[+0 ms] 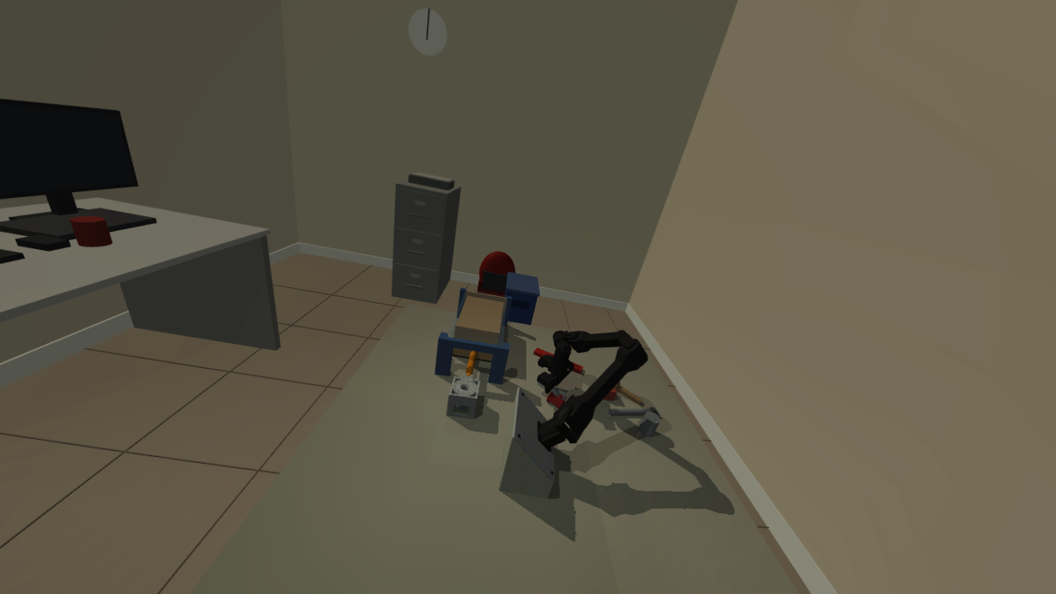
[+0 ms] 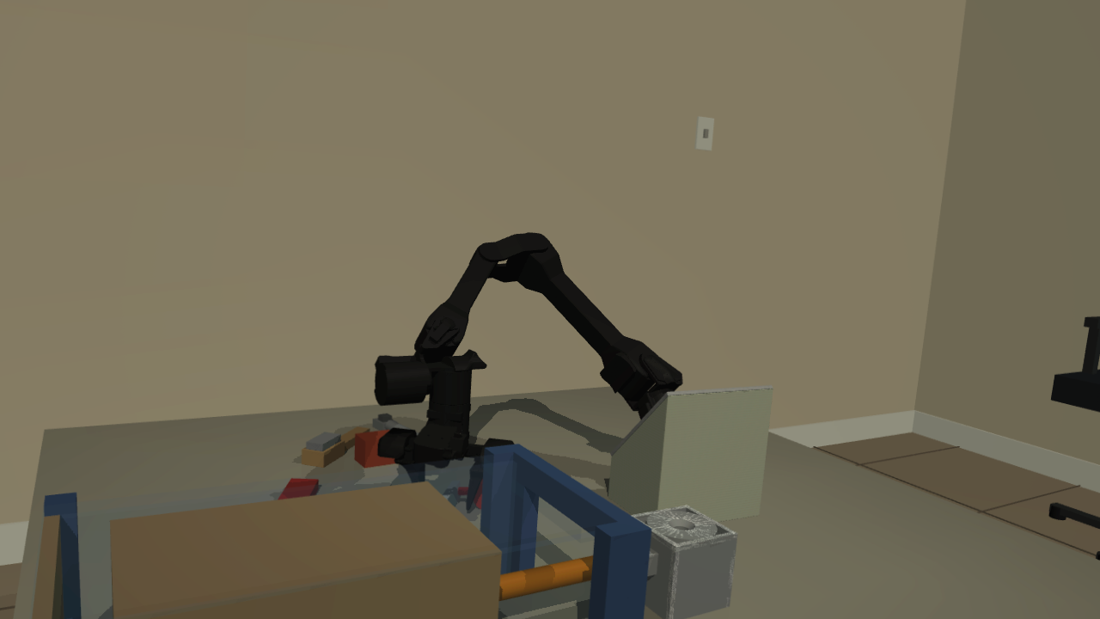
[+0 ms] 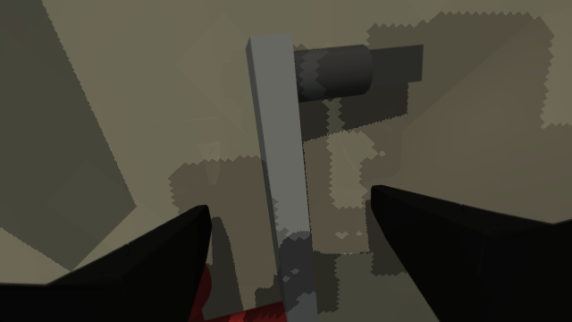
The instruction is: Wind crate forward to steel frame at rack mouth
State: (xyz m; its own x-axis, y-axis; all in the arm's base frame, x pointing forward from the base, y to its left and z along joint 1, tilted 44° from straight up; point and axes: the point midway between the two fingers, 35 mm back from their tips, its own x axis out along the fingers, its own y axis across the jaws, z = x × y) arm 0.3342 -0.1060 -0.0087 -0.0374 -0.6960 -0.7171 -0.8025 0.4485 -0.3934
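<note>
The winch handle lies 2 cm behind my gripper tip. From my gripper tip the other things lie so: long red bar 21 cm ahead, 5 cm to the right; then wooden block 8 cm ahead, 30 cm to the right, 1 cm above; then red knob 6 cm behind, 2 cm to the right, 1 cm above.
</note>
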